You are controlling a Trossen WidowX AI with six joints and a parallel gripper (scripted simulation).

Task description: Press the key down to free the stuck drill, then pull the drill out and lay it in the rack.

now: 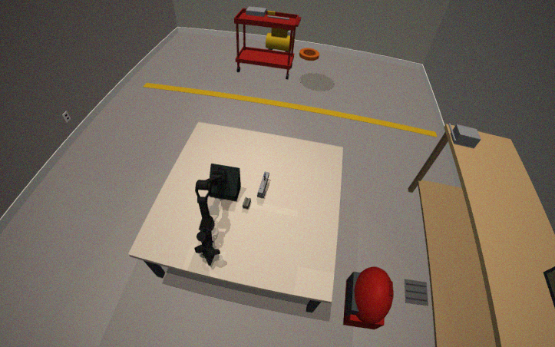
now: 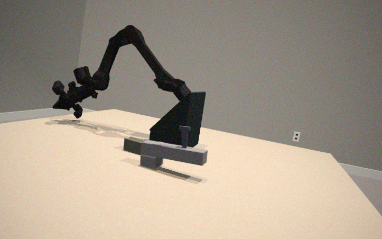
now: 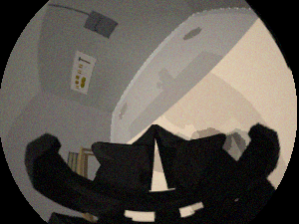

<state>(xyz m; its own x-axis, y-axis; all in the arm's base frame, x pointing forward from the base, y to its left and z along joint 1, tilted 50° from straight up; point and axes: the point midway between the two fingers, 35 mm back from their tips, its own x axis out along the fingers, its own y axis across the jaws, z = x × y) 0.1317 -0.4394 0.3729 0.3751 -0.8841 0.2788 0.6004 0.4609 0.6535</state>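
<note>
Now: the dark blue key 140 mm ahead of my gripper tip, 710 mm to the left of it and 50 mm above it. The rest, counted from my gripper tip: dark olive rack: 70 mm ahead, 510 mm to the left, 40 mm below; then grey block: 140 mm ahead, 680 mm to the left, 10 mm below; then tan drill: 150 mm ahead, 660 mm to the left.
</note>
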